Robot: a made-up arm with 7 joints. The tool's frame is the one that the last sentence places.
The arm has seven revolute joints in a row. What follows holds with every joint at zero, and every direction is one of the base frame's. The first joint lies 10 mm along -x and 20 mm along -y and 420 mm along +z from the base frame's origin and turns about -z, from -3.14 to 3.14 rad. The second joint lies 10 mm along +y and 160 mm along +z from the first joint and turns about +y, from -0.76 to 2.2 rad. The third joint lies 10 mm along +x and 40 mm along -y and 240 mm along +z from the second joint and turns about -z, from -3.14 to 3.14 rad. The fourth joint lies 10 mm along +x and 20 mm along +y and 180 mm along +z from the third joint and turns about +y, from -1.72 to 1.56 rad. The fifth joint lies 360 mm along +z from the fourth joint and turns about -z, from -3.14 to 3.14 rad. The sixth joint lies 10 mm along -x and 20 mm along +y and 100 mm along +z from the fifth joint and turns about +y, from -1.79 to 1.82 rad. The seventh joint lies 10 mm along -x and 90 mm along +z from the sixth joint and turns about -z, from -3.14 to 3.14 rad. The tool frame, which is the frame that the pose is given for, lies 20 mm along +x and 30 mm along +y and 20 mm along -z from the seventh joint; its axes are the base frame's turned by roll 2.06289, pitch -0.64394 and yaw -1.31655 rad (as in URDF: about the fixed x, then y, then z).
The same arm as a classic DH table. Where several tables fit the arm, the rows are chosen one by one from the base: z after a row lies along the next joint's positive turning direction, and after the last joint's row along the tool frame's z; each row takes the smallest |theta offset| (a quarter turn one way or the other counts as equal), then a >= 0, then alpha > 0; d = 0 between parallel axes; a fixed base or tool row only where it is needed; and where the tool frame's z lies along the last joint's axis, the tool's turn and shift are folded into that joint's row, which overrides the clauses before.
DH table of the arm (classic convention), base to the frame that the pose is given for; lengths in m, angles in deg. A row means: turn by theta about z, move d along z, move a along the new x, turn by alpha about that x. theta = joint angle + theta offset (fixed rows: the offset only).
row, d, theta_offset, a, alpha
base (fixed), 0, 63.43, -0.0224, 180
joint 1, -0.58, 63.43, 0, 90
joint 2, -0.03, 0, 0.01, -90
joint 3, -0.42, 0, 0.01, 90
joint 4, 0.02, 0, 0, -90
joint 5, -0.46, 0, -0.01, 90
joint 6, 0.02, 0, -0.01, -90
joint 7, -0.0565, 57.59, -0.0146, -67.8
tool (fixed), -0.0356, 40.42, 0, 0
Joint limits (deg, base to tool): -179.91..179.91 -43.54..126.05 -179.91..179.91 -98.55..89.38 -179.91..179.91 -102.56..104.28 -179.91..179.91

